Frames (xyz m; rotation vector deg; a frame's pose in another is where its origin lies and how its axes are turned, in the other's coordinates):
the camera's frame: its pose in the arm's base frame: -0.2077 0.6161 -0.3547 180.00 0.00 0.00
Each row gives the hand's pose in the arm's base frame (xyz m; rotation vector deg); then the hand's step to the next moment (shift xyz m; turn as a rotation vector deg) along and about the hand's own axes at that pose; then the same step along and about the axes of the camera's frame.
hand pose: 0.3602 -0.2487 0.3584 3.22 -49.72 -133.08
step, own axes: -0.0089 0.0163 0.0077 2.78 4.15 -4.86
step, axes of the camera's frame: 0.0142 -0.0004 -0.0142 1.37 6.79 0.81
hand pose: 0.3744 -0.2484 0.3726 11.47 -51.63 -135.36
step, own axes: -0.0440 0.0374 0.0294 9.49 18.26 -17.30
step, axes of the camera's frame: 0.0437 -0.0198 -0.0435 6.86 25.99 0.65
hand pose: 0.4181 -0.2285 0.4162 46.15 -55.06 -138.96
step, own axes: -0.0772 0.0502 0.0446 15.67 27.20 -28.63
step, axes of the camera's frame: 0.0370 -0.0302 -0.0905 10.91 40.94 3.21
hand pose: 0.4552 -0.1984 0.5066 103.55 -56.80 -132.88
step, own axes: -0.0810 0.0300 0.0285 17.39 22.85 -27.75
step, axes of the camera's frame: -0.0095 -0.0216 -0.0879 11.07 37.77 6.76
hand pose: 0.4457 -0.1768 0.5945 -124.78 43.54 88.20
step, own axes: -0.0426 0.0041 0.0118 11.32 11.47 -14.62
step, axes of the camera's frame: -0.0223 -0.0128 -0.0362 6.75 19.91 5.60
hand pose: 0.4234 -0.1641 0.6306 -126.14 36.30 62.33
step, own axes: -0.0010 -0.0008 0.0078 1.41 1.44 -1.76
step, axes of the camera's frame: -0.0042 -0.0061 0.0027 0.80 2.45 0.73
